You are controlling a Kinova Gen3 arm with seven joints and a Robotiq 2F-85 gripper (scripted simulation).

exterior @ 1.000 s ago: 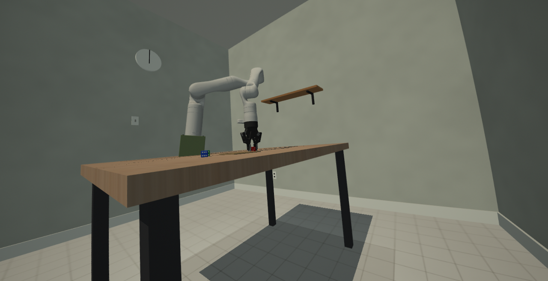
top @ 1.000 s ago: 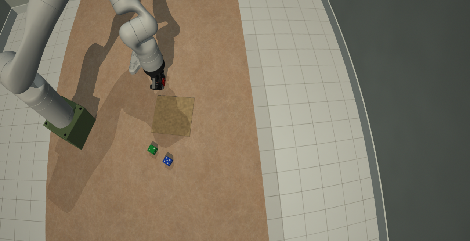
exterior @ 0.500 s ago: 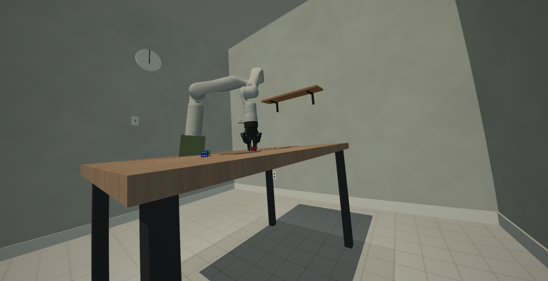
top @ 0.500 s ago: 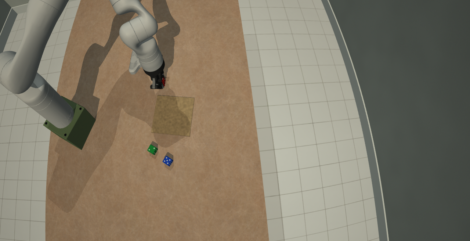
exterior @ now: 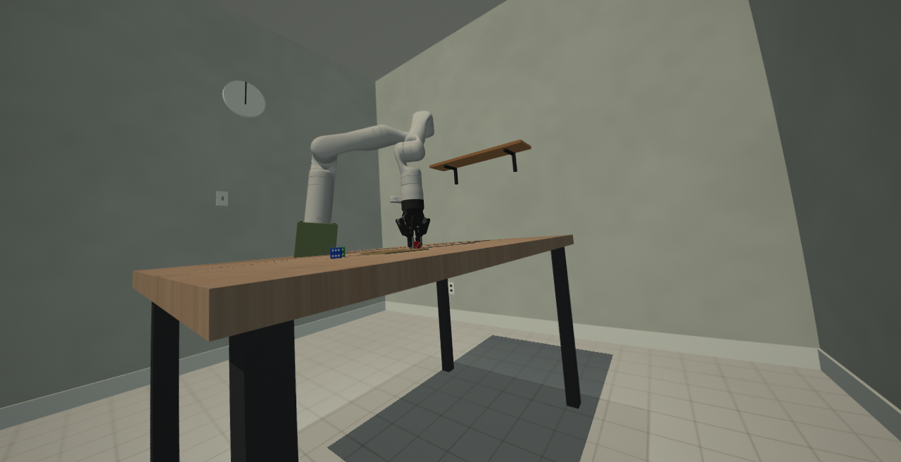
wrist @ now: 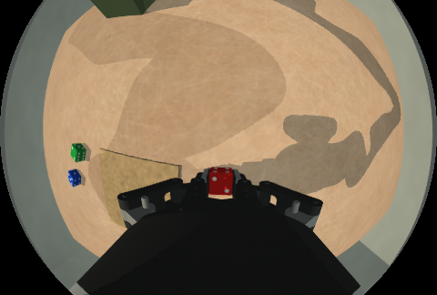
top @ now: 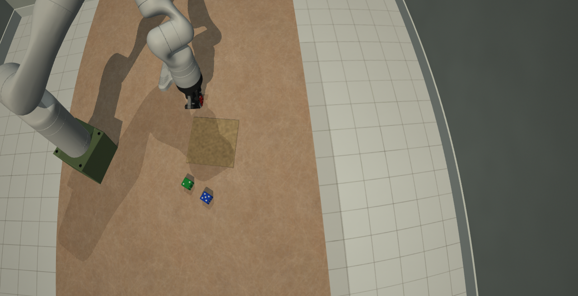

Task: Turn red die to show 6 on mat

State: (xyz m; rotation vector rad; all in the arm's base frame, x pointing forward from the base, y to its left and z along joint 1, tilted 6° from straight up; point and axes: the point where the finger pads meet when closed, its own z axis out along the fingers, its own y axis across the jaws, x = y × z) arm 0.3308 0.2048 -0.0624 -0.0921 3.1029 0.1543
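The red die is 10 mm below my hand. The rest, counted from my hand: green die (10 mm ahead, 250 mm to the right, 10 mm below); then tan mat (60 mm ahead, 120 mm to the right, 20 mm below); then blue die (70 mm ahead, 290 mm to the right, 10 mm below).
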